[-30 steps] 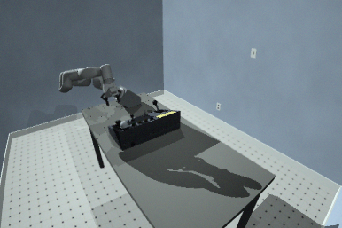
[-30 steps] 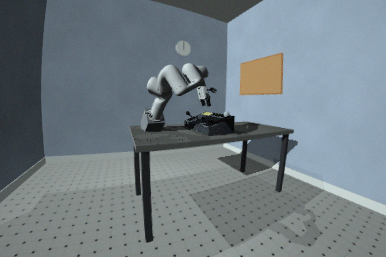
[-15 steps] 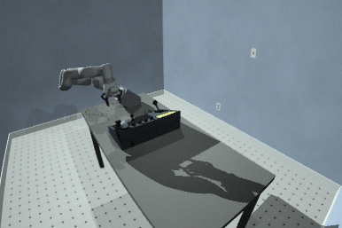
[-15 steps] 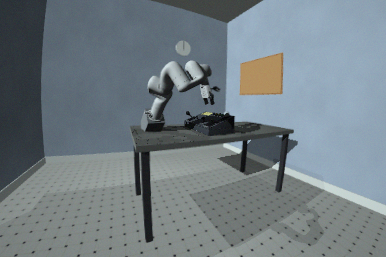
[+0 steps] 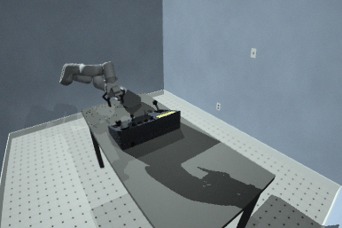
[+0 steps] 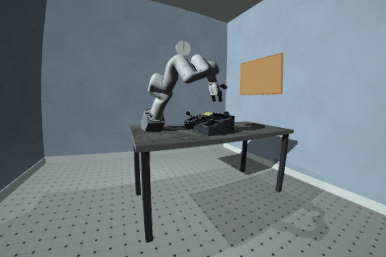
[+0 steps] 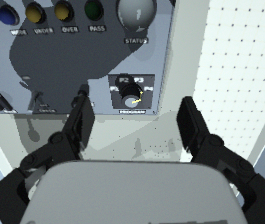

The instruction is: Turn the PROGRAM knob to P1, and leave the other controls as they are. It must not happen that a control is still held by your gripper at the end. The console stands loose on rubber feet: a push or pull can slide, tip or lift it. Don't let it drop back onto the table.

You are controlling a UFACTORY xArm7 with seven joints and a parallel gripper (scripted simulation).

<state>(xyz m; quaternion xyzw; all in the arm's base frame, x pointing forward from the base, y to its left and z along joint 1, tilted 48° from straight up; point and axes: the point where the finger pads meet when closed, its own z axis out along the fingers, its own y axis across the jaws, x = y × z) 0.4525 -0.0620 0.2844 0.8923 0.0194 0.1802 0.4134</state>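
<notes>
Now: hand 17 cm above the mode knob, 14 cm to the right of it and 4 cm past it. Also, from my hand: check switch 25 cm to the left, 18 cm below, 3 cm behind; then dark console 20 cm below, 19 cm to the left; then lever 38 cm to the left, 16 cm below, 3 cm behind.
</notes>
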